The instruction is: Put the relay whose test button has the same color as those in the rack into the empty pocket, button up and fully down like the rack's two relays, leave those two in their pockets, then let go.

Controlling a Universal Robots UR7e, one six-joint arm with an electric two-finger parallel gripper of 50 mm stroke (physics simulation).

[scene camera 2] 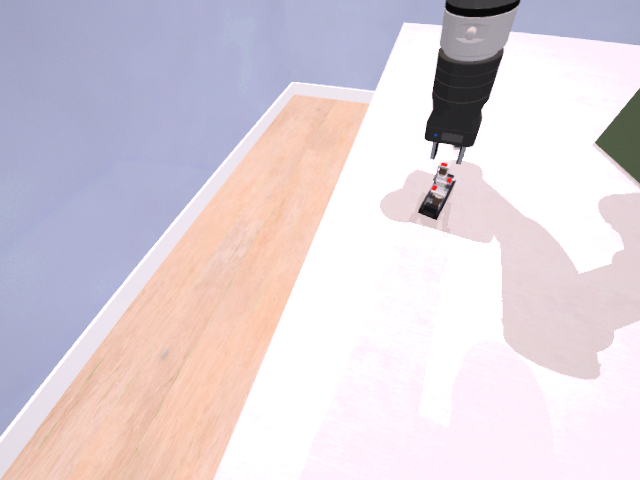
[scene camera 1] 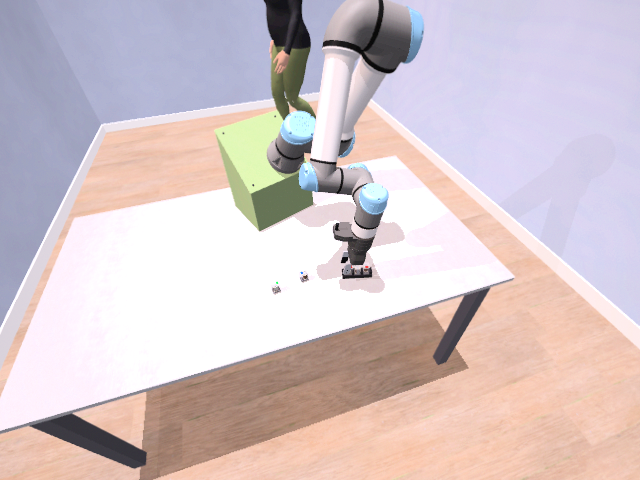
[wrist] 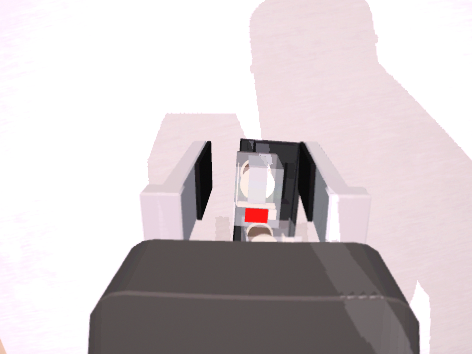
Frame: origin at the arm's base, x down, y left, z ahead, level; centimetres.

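Seen in the pictures: gripper, between the fingertips: (scene camera 2: 446, 158) (scene camera 1: 344, 267) (wrist: 255, 165); arm's base, origin of its link: (scene camera 1: 285, 156).
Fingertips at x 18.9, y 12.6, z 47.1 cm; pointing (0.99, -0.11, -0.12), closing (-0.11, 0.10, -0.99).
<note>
Offsets run from my fingertips to a thing's top centre. Level surfaces: height alone.
My gripper (scene camera 1: 346, 263) (scene camera 2: 446, 156) (wrist: 255, 165) is open. Its fingers stand apart on the two sides of the rack's far end in scene view 2, a little above it. The black rack @[dx +3.4, dy +4.8, dz -0.6 cm] (scene camera 1: 356, 275) (scene camera 2: 428, 212) (wrist: 292, 186) holds relays with red buttons. The near relay @[dx +0.9, dy +7.9, dz -0.1 cm] (scene camera 2: 436, 198) and the middle one sit in it. The far relay @[dx -0.3, dy +1.3, dz -0.1 cm] (scene camera 2: 443, 170) (wrist: 257, 180) lies below and between the fingers, untouched, button up. It looks higher than the other two and a little off to one side. Its base is hidden, so its depth in the pocket is unclear.
A blue-button relay @[dx +1.3, dy -14.1, dz -2.6 cm] (scene camera 1: 303, 276) and a green-button relay @[dx +1.3, dy -24.4, dz +0.2 cm] (scene camera 1: 276, 288) stand on the white table @[dx +5.7 cm] (scene camera 1: 180, 310), left of the rack in scene view 1. A green block (scene camera 1: 281, 204) stands at the back under the arm's base. A person (scene camera 1: 289, 51) stands behind it.
</note>
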